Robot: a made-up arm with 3 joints.
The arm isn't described. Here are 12 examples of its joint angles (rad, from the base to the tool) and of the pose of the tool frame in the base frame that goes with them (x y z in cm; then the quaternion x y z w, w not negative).
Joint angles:
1: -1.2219 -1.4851 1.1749
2: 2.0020 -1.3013 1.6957
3: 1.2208 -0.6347 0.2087
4: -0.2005 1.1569 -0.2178
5: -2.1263 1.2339 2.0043
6: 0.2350 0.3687 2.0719
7: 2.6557 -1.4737 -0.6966
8: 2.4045 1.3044 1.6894
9: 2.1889 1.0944 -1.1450
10: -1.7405 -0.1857 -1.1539
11: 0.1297 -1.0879 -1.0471
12: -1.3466 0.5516 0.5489
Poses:
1: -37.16 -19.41 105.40 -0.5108 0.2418 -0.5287 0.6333
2: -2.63 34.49 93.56 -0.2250 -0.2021 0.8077 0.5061
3: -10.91 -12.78 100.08 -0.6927 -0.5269 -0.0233 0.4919
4: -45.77 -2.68 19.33 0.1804 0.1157 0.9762 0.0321
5: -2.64 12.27 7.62 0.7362 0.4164 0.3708 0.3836
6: -60.72 -27.91 56.70 -0.0986 -0.7791 -0.1318 0.6049
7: -33.51 34.39 82.19 0.2830 0.9427 -0.1726 0.0386
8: 4.90 -32.00 18.45 0.6321 -0.3822 0.0481 0.6724
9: 0.82 -32.58 36.98 -0.5817 -0.1023 -0.4340 0.6802
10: -31.23 32.71 67.96 0.1797 -0.7471 0.3807 0.5144
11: -12.34 -9.65 98.25 0.9390 -0.0254 0.2487 0.2362
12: -32.51 36.32 33.06 0.4439 0.0972 0.8437 0.2858
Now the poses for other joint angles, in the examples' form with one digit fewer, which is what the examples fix.
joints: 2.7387 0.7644 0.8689
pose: 23.5 -21.6 42.1 0.265 -0.378 0.248 0.852
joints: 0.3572 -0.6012 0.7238
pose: -34.6 -16.2 99.6 -0.695 -0.339 -0.236 0.588
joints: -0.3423 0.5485 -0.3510
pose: -58.2 4.8 43.3 0.438 -0.029 0.896 0.071
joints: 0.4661 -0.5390 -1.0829
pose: -27.5 -15.8 92.7 0.866 0.049 0.478 0.137
